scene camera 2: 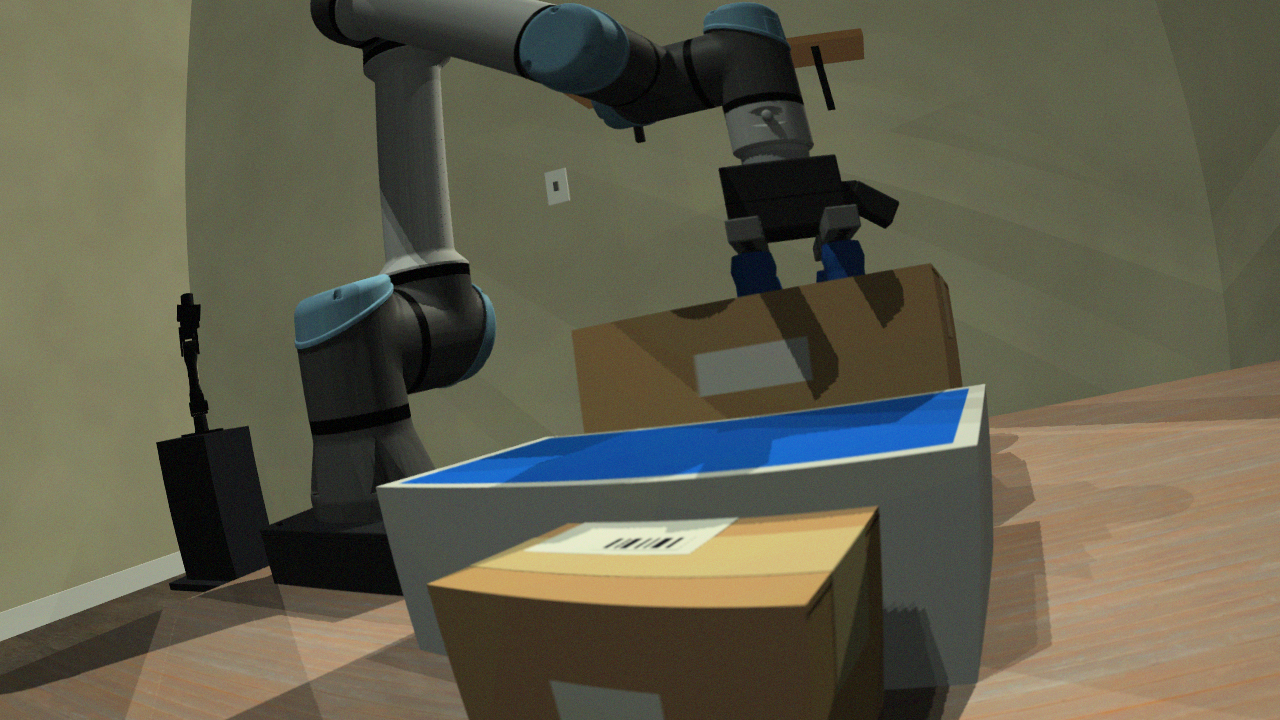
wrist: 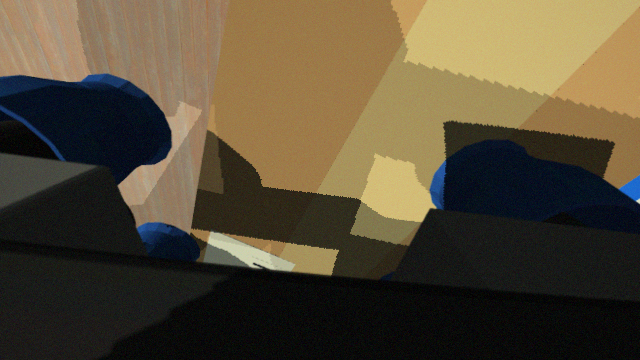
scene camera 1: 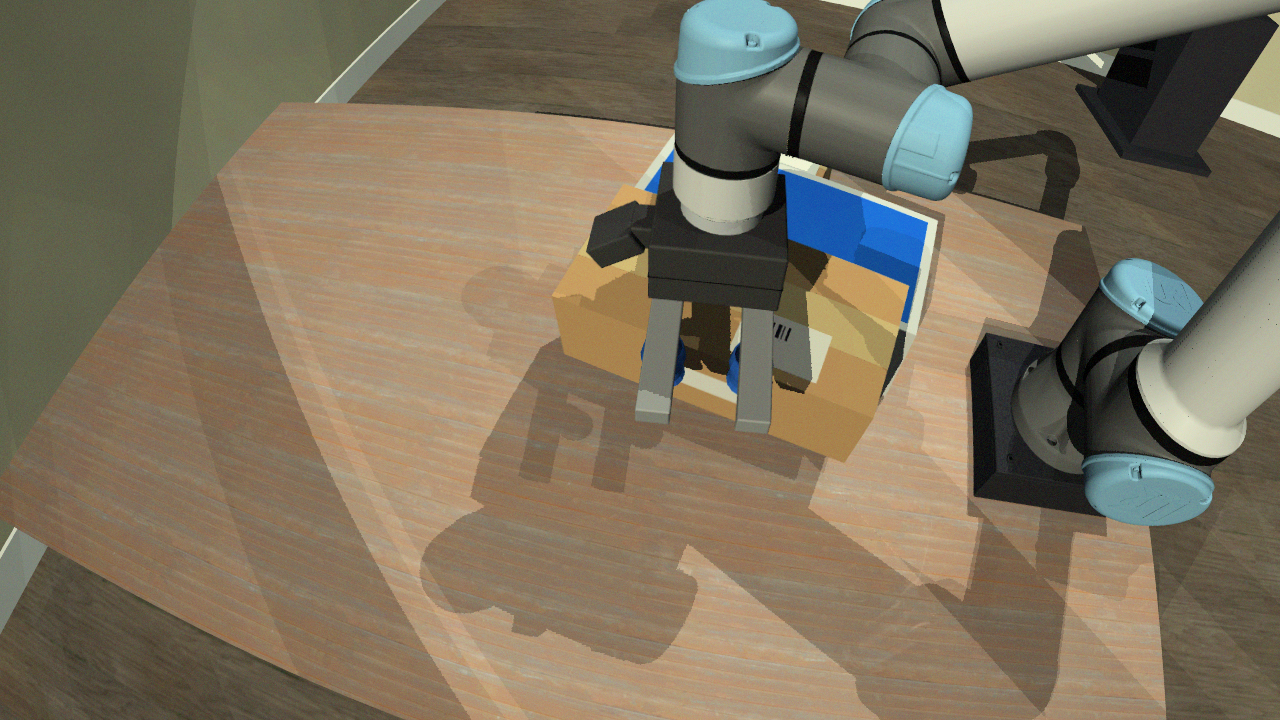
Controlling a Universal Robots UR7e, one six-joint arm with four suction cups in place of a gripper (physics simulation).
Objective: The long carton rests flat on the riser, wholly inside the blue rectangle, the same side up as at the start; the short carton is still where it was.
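Places are measured from the arm's base along level axes (x ahead, y left, z up), in metres.
Pixels of known places: end effector, tool point: [wrist: 293, 214] [scene camera 1: 711, 308]; arm's base, origin of the base link: [scene camera 2: 378, 505] [scene camera 1: 1063, 417].
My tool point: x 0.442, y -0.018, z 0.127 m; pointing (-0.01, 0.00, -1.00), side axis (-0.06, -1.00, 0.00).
For each thing: its top centre in the pictures, then the offset to it from my tool point. Level surfaces: height alone.
- long carton, middle of its top: [wrist: 337, 280] [scene camera 2: 772, 291] [scene camera 1: 742, 276] dz +0.017, dx -0.026, dy -0.025 m
- blue rectangle, middle of its top: [scene camera 2: 694, 444] [scene camera 1: 786, 219] dz -0.070, dx -0.093, dy -0.199 m
- short carton, middle of its top: [scene camera 2: 656, 556] dz -0.087, dx -0.099, dy -0.374 m
- wooden table, its level: dz -0.190 m
The long carton [scene camera 1: 602, 325] [scene camera 2: 887, 336] [wrist: 301, 89] is a brown box with a white label on top. It hangs in the air from my gripper [scene camera 1: 702, 365] [scene camera 2: 797, 267], whose blue suction cups sit on its top face; one cup [wrist: 472, 178] shows in the wrist view. The carton is above the near part of the white riser [scene camera 1: 929, 265] [scene camera 2: 495, 529] and covers part of the blue rectangle [scene camera 1: 852, 222] [scene camera 2: 709, 446]. Its left end reaches out past the riser, over the table. The short carton [scene camera 2: 652, 572] stands on the table against the riser's other side, label up. The arm hides it in scene camera 1.
The wooden table [scene camera 1: 423, 500] runs all around the riser. The arm's black base [scene camera 2: 330, 550] stands beside the riser. A wooden shelf [scene camera 2: 833, 46] hangs on the wall behind.
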